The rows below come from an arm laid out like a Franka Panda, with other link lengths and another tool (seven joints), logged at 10 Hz.
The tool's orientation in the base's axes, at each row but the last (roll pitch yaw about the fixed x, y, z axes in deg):
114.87, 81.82, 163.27
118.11, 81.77, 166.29
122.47, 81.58, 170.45
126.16, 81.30, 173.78
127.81, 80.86, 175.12
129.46, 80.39, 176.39
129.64, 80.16, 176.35
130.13, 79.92, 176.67
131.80, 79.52, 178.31
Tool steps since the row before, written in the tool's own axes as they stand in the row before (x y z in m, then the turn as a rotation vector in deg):
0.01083, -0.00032, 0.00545, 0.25, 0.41, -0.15
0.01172, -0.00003, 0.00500, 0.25, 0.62, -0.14
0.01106, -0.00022, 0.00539, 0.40, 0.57, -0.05
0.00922, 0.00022, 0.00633, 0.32, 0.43, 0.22
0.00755, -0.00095, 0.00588, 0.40, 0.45, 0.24
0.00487, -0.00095, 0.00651, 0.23, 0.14, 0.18
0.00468, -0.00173, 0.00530, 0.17, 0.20, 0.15
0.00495, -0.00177, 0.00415, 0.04, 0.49, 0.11
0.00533, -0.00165, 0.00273, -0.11, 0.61, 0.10
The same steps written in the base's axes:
0.00236, 0.00431, -0.01109, -0.44, 0.17, -0.19
0.00170, 0.00411, -0.01194, -0.58, 0.32, -0.16
0.00214, 0.00413, -0.01139, -0.51, 0.35, -0.32
0.00268, 0.00498, -0.00965, -0.21, 0.46, -0.28
0.00344, 0.00378, -0.00815, -0.23, 0.49, -0.36
0.00426, 0.00416, -0.00561, -0.02, 0.23, -0.23
0.00403, 0.00273, -0.00542, -0.07, 0.25, -0.16
0.00321, 0.00185, -0.00558, -0.28, 0.42, 0.01
0.00206, 0.00088, -0.00580, -0.35, 0.49, 0.18

